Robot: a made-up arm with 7 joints.
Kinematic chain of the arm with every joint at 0, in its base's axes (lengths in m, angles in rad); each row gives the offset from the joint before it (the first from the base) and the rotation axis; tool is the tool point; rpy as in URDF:
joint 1: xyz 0 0 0.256 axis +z
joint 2: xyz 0 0 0 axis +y
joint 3: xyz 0 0 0.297 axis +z
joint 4: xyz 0.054 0 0 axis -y
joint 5: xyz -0.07 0 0.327 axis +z
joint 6: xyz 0 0 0 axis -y
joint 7: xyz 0.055 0 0 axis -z
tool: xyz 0 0 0 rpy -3.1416 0 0
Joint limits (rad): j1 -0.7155..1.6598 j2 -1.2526..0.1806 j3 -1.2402..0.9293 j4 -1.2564..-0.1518 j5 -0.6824..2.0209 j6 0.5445..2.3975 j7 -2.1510..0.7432
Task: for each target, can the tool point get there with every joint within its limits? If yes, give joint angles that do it. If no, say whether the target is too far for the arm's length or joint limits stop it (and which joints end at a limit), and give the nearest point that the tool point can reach.
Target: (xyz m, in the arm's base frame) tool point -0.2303 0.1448 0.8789
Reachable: yes | joints -0.4258 -0.6275 0.4508 -0.4256 1.7443 2.1839 -1.4678
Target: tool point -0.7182 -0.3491 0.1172
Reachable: no: too far | nearest point -0.5807 -0.2823 0.4394 | short by 0.357 m
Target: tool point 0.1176 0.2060 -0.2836
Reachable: no: joint limits stop it (at a limit: joint 2, joint 4, joint 6) | nearest point 0.2259 0.3958 0.6086 | short by 0.919 m
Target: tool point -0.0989 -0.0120 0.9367
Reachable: yes | joints 1.0087 -0.2515 0.6071 -0.3656 0.1700 1.4061 0.1135
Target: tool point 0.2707 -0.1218 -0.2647
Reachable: no: joint limits stop it (at a limit: joint 1, joint 2, joint 3, joint 4, joint 5, joint 6) | nearest point 0.4036 -0.3523 0.4843 | short by 0.795 m
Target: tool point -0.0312 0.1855 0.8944
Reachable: yes | joints -0.4488 -0.5161 0.6312 -0.7235 -0.2469 1.0930 0.2836
